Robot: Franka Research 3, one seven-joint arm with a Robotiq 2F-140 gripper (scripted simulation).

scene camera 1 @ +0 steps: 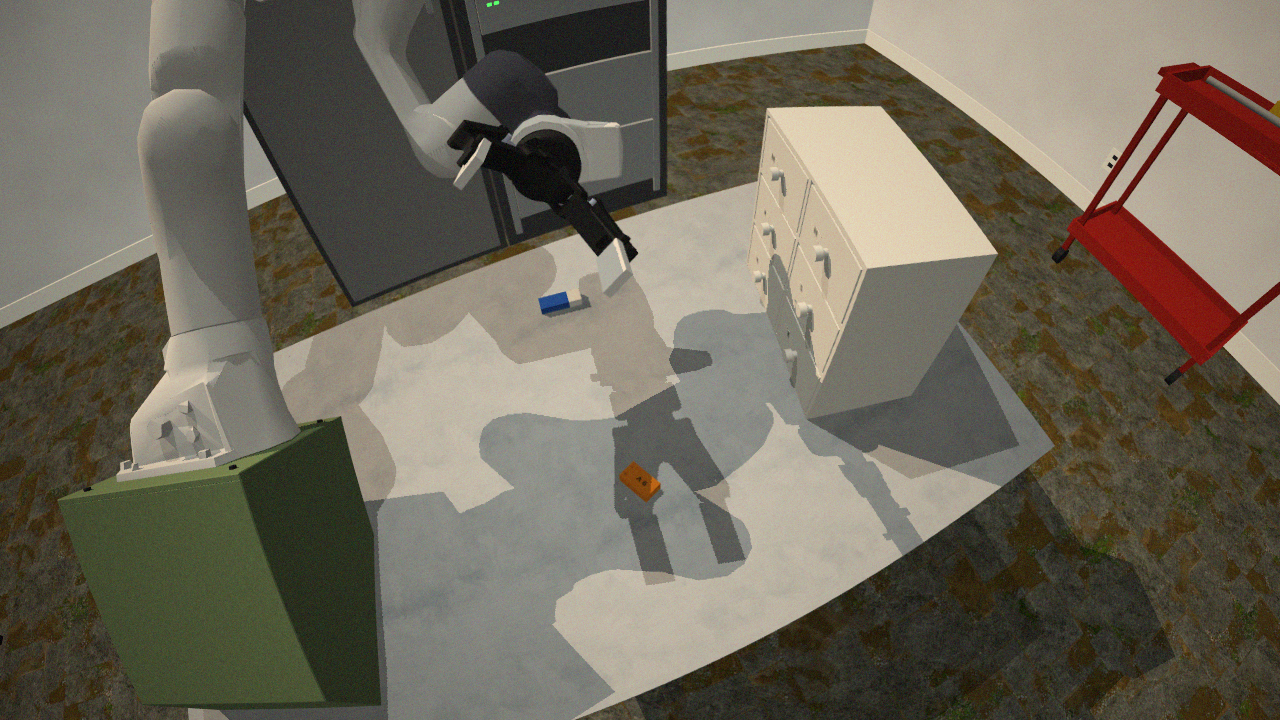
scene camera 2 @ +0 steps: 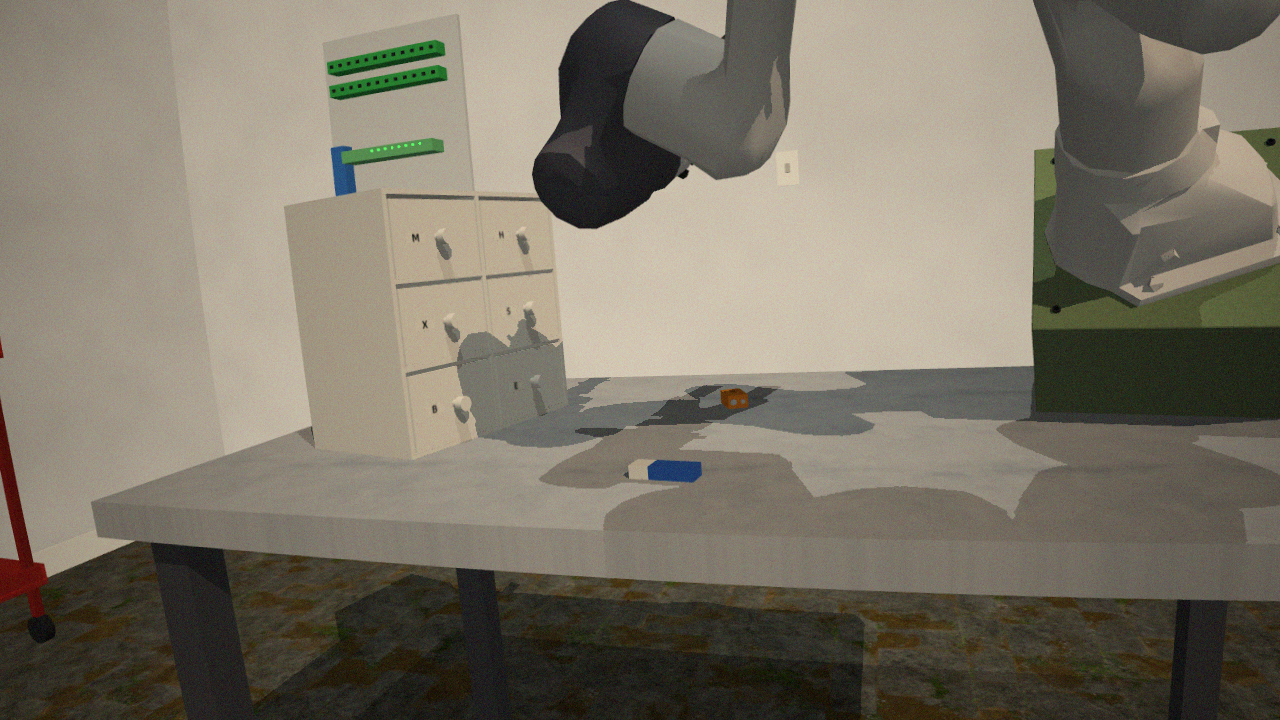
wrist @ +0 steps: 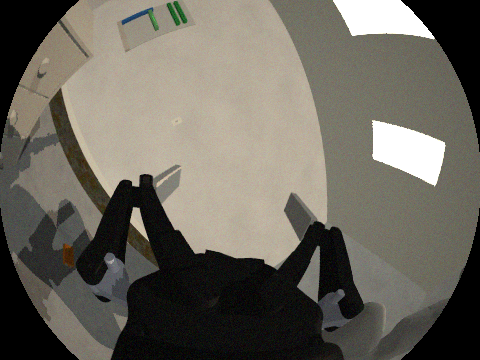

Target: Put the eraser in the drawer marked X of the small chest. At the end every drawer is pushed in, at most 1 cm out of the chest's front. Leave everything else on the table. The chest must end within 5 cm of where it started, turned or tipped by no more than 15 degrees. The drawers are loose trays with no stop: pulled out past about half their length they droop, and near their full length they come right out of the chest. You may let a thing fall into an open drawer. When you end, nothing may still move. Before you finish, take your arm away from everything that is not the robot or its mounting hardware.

Note:
I see my gripper, a drawer marked X, a small orange block and a cream chest.
My gripper shows as well in the wrist view.

